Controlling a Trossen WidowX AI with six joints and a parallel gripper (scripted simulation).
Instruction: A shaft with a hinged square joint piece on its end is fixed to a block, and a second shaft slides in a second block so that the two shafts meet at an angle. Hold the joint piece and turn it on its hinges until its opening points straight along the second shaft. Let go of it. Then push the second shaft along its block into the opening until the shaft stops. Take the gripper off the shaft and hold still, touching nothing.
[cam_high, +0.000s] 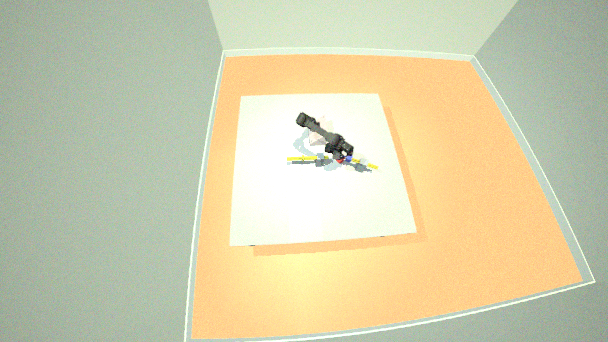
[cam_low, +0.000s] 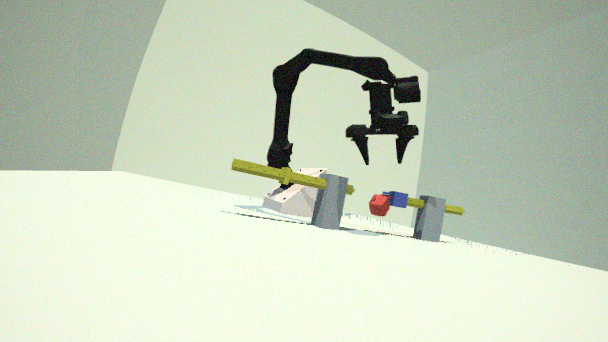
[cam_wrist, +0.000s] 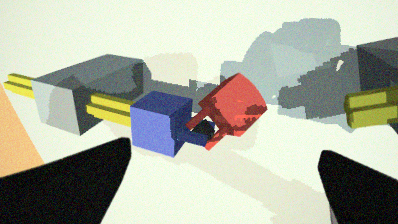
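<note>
Right now my gripper tip is 2 cm past the red joint piece, 3 cm to the right of it and 10 cm above it.
</note>
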